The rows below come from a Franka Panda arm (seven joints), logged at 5 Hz.
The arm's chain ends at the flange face. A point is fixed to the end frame.
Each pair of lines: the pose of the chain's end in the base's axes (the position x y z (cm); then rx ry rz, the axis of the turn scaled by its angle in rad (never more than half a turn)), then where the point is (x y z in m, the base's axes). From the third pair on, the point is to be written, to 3 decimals.
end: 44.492 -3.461 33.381 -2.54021 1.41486 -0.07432
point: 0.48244 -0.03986 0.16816
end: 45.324 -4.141 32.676 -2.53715 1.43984 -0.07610
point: 0.48980 -0.04853 0.16096
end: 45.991 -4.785 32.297 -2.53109 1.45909 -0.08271
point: 0.496 -0.056 0.157
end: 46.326 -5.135 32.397 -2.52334 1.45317 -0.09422
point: 0.502 -0.059 0.159
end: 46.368 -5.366 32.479 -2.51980 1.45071 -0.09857
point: 0.503 -0.061 0.160
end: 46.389 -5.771 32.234 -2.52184 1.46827 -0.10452
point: 0.503 -0.067 0.157
